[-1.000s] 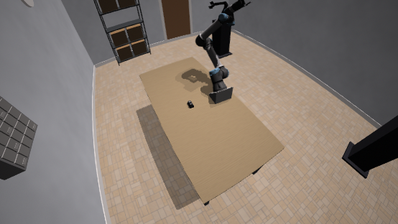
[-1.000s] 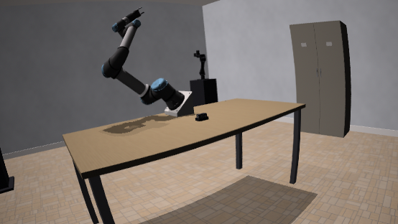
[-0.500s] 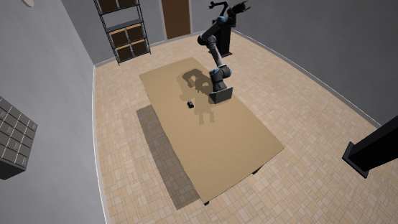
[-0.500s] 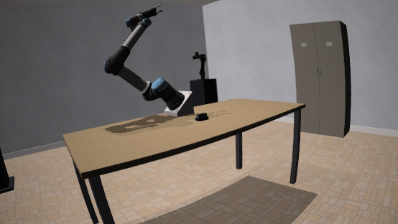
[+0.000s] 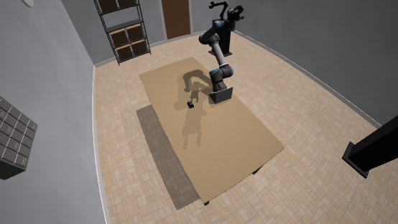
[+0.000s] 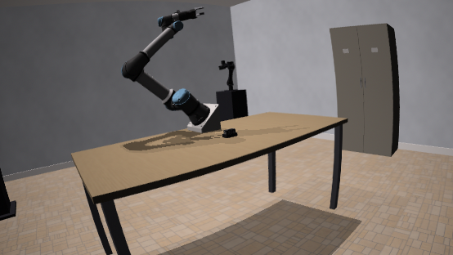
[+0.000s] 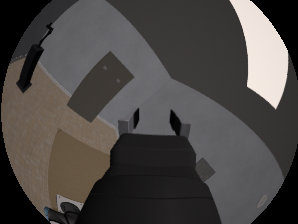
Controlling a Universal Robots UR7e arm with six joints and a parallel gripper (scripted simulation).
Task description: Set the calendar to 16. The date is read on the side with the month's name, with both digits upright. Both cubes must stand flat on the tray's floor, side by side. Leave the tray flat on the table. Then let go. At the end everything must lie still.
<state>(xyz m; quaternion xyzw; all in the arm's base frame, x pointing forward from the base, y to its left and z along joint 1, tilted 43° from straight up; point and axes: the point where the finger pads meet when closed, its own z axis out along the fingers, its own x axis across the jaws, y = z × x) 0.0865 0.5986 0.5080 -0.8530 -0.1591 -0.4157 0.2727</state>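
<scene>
My hand is 85 cm above the black date cube, 37 cm short of it and 16 cm to the left of it. From my hand the other things lie so: dark calendar tray (86 cm below, 36 cm ahead, 18 cm to the right).
</scene>
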